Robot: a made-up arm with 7 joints.
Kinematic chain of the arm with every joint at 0, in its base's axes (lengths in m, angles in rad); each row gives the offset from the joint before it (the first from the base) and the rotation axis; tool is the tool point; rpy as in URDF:
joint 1: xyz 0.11 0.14 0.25 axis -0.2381 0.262 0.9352
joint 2: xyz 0 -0.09 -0.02 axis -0.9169 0.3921 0.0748
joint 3: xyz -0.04 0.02 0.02 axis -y
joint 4: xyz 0 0.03 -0.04 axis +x
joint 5: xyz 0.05 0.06 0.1 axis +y
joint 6: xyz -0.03 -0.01 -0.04 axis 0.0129 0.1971 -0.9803
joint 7: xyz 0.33 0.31 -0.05 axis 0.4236 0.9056 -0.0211
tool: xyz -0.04 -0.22 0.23 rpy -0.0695 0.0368 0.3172
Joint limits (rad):
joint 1: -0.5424..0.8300
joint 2: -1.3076..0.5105
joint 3: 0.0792..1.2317
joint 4: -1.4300..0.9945
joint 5: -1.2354..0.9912
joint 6: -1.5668..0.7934
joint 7: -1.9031..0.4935
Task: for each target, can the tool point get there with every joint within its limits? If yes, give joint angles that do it. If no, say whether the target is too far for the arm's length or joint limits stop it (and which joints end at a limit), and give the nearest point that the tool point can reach.
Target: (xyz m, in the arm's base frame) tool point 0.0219 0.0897 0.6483
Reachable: yes | joints 0.1095 -0.7124 1.0565 -0.0871 0.3906 -0.2888 -0.1430
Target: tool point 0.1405 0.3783 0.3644
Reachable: yes | joints 0.5235 -0.8312 0.8377 -1.1219 -0.2346 -0.3626 -1.0744
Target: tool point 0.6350 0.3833 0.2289
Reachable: no: joint limits stop it (at a limit: joint 3, joint 4, joint 5, joint 6, joint 7) | nearest point 0.5357 0.3357 0.2288 | short by 0.110 m
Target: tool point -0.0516 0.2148 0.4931
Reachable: yes | joints -0.2241 -0.9560 0.2552 -0.1347 0.8159 -0.5910 -1.4895
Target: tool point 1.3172 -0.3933 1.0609
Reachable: no: too far | nearest point 0.4808 -0.0875 0.5294 | short by 1.037 m
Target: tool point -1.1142 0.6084 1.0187
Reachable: no: too far | nearest point -0.3260 0.2647 0.5113 | short by 0.998 m
